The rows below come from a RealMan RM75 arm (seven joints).
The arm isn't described. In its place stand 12 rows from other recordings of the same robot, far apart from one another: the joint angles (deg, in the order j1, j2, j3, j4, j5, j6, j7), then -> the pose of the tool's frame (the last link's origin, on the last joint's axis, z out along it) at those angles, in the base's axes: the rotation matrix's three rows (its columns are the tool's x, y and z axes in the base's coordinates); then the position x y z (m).
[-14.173, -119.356, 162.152, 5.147, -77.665, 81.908, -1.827] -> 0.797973, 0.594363, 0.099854; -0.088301, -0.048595, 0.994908; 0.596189, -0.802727, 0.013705; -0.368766, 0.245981, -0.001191
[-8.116, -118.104, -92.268, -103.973, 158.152, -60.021, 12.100] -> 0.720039, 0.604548, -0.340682; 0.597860, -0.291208, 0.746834; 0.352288, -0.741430, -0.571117; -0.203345, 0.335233, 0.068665
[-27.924, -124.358, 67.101, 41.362, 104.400, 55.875, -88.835] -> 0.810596, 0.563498, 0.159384; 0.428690, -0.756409, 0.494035; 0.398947, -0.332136, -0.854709; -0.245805, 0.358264, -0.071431
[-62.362, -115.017, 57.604, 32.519, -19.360, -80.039, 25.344] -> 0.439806, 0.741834, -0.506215; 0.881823, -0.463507, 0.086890; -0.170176, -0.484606, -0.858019; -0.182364, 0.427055, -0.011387
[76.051, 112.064, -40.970, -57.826, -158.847, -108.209, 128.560] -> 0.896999, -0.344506, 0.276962; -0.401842, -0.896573, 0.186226; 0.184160, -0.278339, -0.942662; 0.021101, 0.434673, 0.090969
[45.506, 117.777, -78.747, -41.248, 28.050, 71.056, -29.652] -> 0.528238, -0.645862, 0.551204; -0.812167, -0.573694, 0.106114; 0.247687, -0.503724, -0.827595; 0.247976, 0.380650, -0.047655
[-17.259, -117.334, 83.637, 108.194, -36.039, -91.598, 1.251] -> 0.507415, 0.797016, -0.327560; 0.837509, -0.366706, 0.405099; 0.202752, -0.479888, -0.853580; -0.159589, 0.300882, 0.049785
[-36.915, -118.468, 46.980, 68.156, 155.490, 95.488, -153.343] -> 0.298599, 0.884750, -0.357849; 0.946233, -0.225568, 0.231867; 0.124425, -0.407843, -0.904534; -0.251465, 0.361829, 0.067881
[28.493, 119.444, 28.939, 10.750, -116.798, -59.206, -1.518] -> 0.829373, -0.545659, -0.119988; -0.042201, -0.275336, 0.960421; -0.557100, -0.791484, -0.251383; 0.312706, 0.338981, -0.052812
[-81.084, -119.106, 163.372, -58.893, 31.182, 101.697, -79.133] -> 0.896605, 0.287618, -0.336712; 0.347206, -0.928538, 0.131395; -0.274858, -0.234717, -0.932395; -0.161663, 0.408355, 0.079464
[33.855, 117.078, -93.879, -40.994, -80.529, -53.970, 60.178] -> 0.955626, 0.052960, -0.289783; 0.150258, -0.933750, 0.324860; -0.253380, -0.353986, -0.900273; 0.184675, 0.364159, -0.086120
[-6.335, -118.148, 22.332, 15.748, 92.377, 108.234, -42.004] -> 0.518592, 0.638563, 0.568594; -0.071620, -0.630226, 0.773101; 0.852017, -0.441646, -0.281096; -0.341922, 0.180166, 0.030390
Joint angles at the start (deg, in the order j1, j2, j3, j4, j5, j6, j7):
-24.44, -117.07, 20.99, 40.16, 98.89, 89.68, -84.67
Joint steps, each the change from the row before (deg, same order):
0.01, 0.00, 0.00, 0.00, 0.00, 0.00, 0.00
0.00, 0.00, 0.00, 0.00, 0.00, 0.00, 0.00
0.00, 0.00, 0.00, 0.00, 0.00, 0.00, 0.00
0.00, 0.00, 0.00, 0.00, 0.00, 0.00, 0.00
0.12, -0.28, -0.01, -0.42, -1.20, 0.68, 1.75
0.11, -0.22, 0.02, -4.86, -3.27, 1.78, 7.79
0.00, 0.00, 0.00, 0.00, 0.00, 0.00, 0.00
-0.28, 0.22, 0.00, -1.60, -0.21, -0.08, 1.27
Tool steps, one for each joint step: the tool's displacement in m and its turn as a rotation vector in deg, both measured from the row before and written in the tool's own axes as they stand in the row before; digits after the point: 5 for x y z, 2 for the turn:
-0.00004, -0.00001, -0.00007, 0.01, 0.00, 0.00
0.00000, 0.00000, 0.00000, 0.00, 0.00, 0.00
0.00000, 0.00000, 0.00000, 0.00, 0.00, 0.00
0.00000, 0.00000, 0.00000, 0.00, 0.00, 0.00
-0.00023, 0.00277, 0.00037, -0.60, 1.32, 1.03
-0.00965, 0.00812, 0.00210, -1.60, 3.77, 2.78
0.00000, 0.00000, 0.00000, 0.00, 0.00, 0.00
-0.00294, 0.00056, 0.00167, -0.15, 0.29, -0.01

